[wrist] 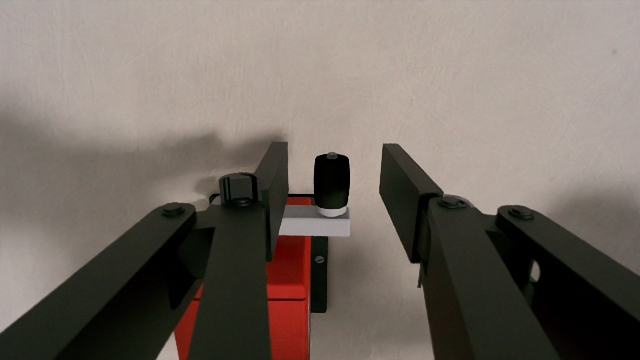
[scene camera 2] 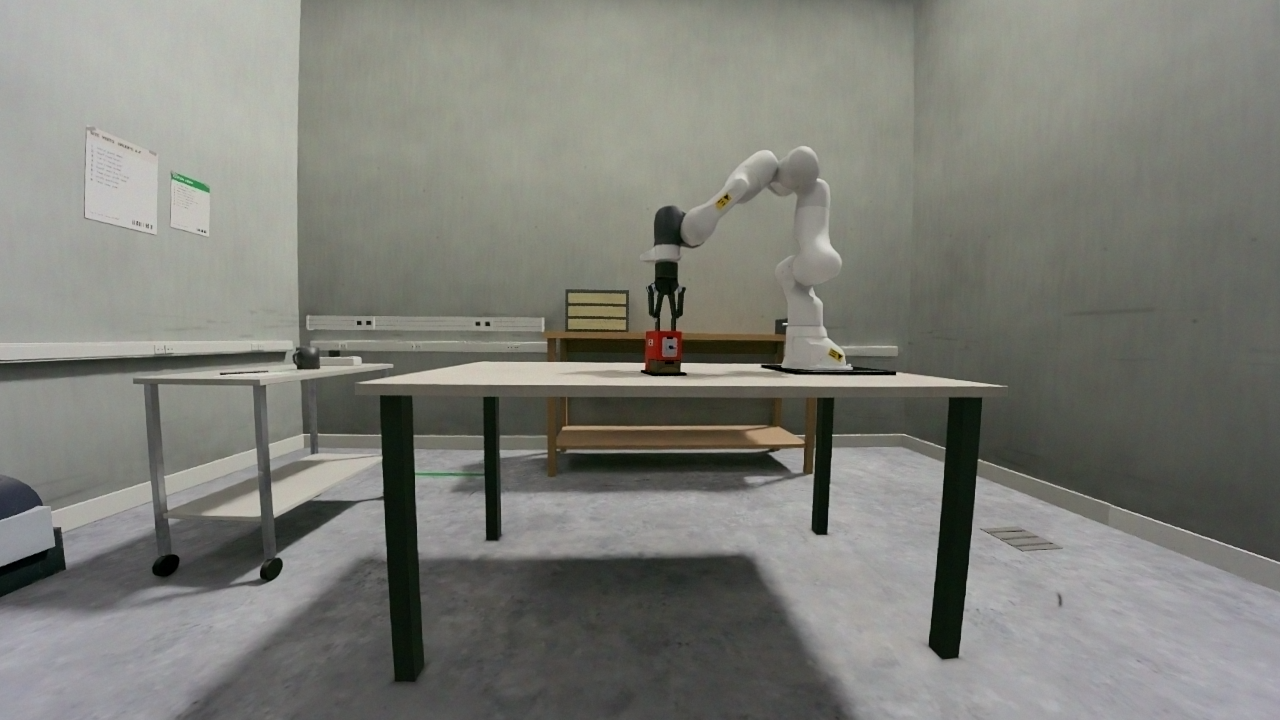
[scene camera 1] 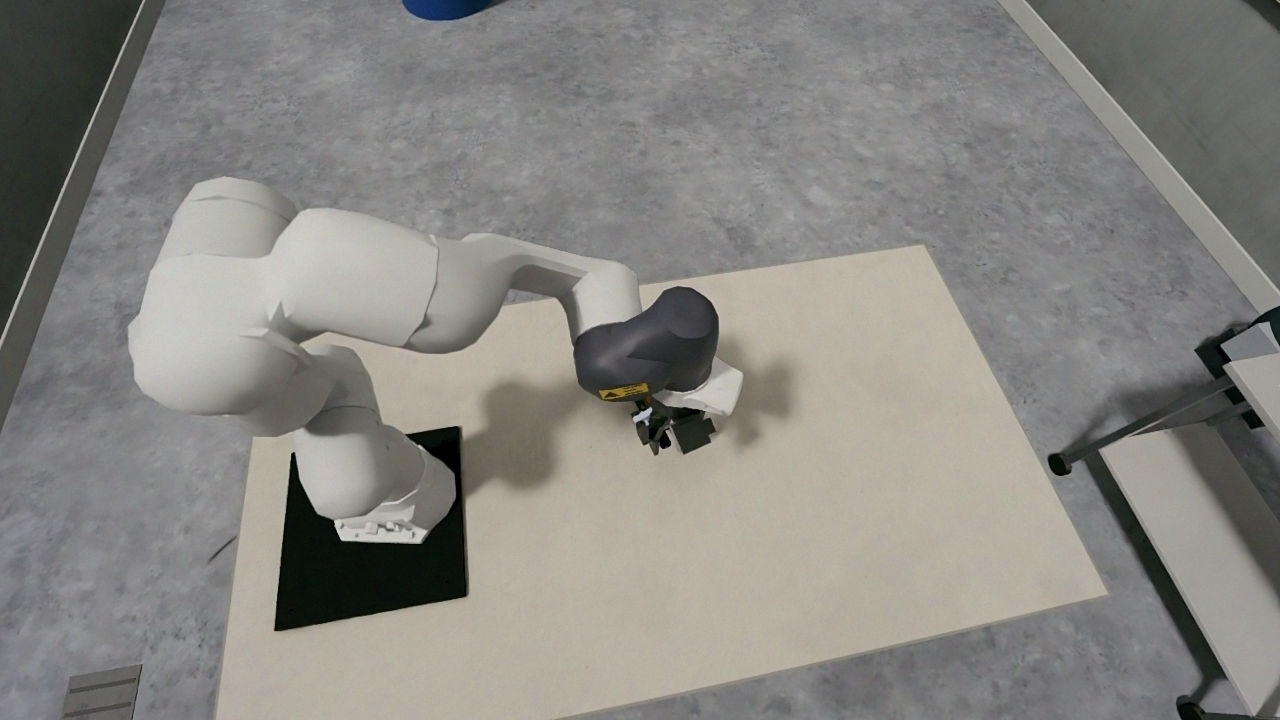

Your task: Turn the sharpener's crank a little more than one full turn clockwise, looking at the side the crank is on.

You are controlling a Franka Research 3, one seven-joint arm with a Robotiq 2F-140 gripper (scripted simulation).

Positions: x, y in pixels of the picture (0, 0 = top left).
Labels:
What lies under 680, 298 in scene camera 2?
The gripper.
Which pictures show the gripper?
The wrist view, scene camera 2 and scene camera 1: all of them.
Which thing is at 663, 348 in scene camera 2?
A red sharpener.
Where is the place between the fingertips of the gripper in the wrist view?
334, 168

